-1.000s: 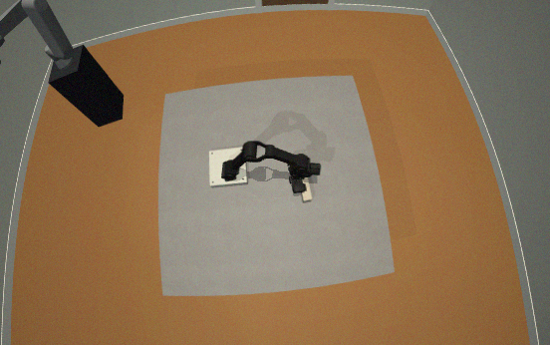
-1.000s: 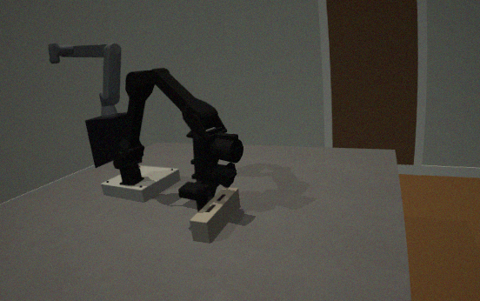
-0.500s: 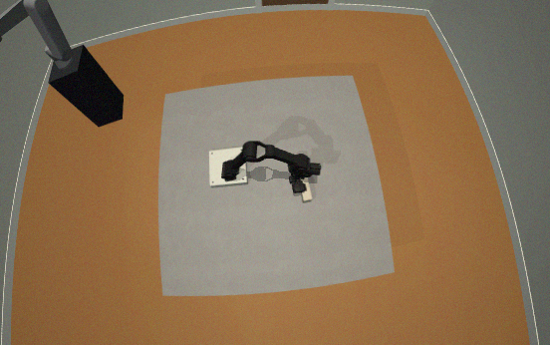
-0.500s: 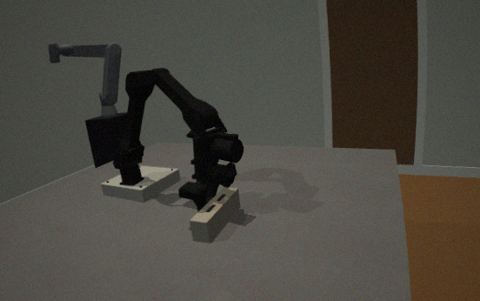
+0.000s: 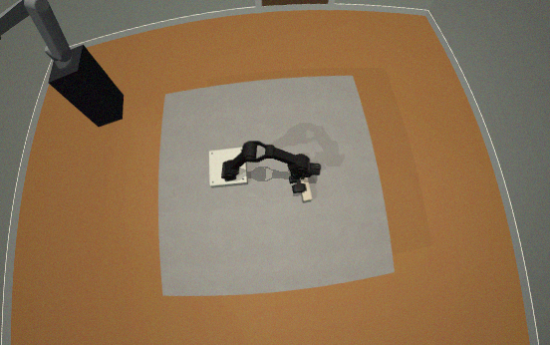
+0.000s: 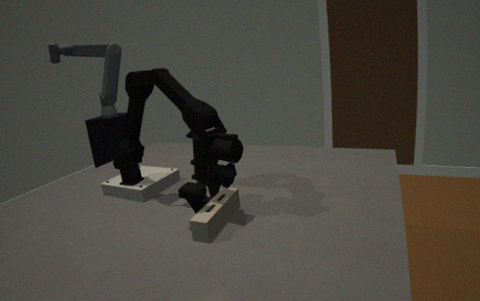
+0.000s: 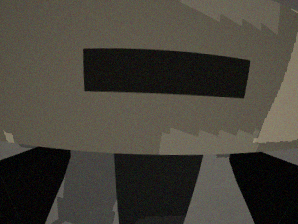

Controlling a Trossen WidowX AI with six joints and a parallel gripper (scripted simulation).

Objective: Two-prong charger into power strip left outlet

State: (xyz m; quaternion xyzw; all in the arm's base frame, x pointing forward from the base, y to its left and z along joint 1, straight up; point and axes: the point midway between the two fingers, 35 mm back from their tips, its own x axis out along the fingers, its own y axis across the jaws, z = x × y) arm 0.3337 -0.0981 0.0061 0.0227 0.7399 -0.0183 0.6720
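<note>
The two-prong charger lies 2 cm ahead of my gripper tip and 1 cm above it.
</note>
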